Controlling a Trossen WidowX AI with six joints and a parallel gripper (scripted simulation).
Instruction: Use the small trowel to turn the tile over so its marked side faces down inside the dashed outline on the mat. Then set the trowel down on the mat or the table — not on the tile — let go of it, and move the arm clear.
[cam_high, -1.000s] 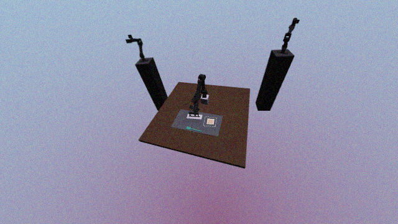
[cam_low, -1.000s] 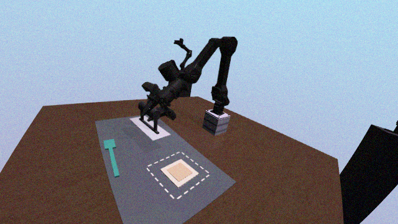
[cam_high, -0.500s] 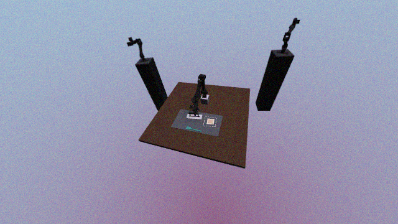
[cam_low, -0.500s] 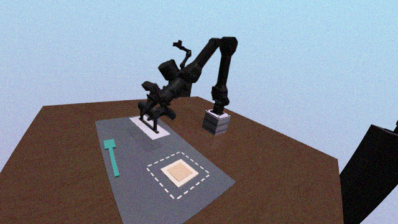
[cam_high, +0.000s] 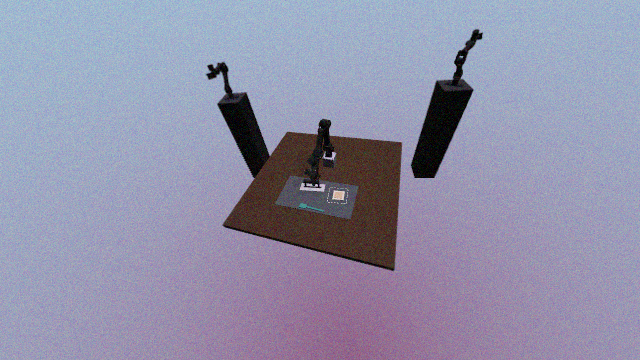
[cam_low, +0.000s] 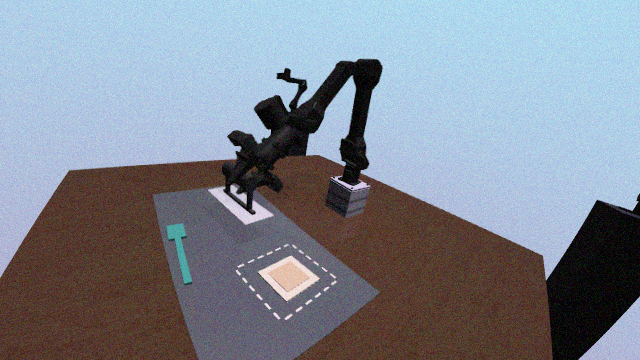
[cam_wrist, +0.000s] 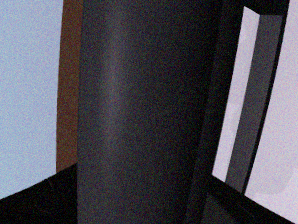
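The grey mat is 10 mm behind my gripper tip, 10 mm to the left of it and 150 mm below it. Round my gripper tip: teal trowel 120 mm ahead, 40 mm to the right, 130 mm below; tile 10 mm behind, 190 mm to the left, 130 mm below.
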